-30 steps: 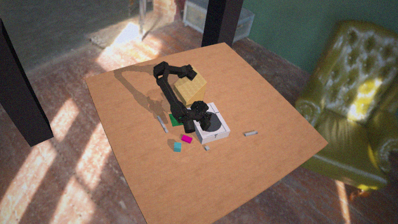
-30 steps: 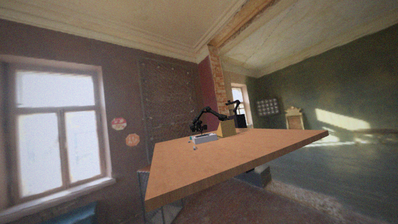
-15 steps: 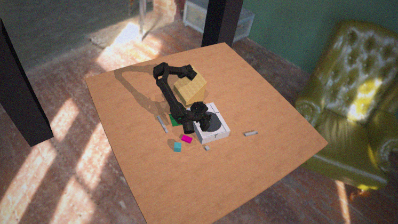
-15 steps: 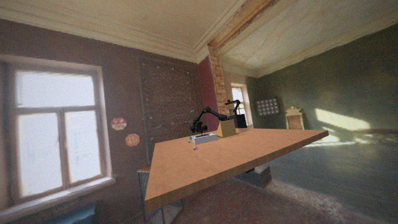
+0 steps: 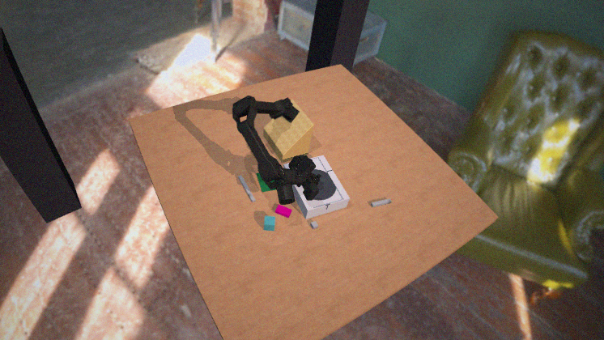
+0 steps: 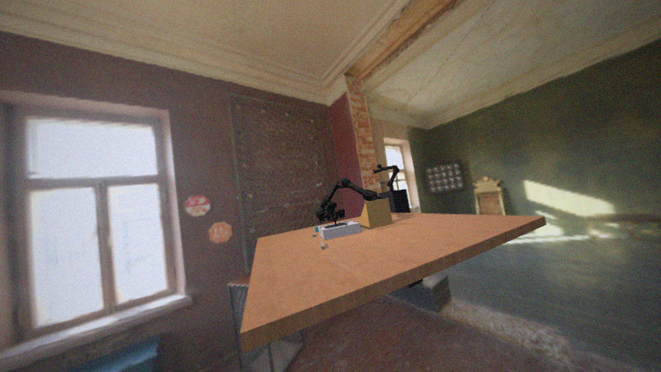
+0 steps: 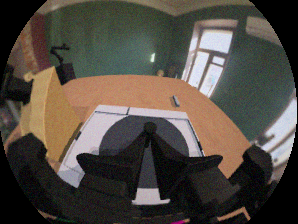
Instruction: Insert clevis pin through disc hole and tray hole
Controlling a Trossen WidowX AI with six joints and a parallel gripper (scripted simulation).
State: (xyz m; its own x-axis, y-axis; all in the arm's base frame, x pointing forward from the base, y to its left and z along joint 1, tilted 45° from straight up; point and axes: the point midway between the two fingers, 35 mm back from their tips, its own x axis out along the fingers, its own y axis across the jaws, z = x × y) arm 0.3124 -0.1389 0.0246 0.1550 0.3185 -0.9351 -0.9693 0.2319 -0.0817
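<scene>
My gripper tip is 1 cm above the dark clevis pin. Round my gripper tip: dark grey disc: 3 cm below; rimmed tray: 1 cm behind, 5 cm below; small grey cube: 13 cm ahead, 11 cm to the right, 8 cm below.
</scene>
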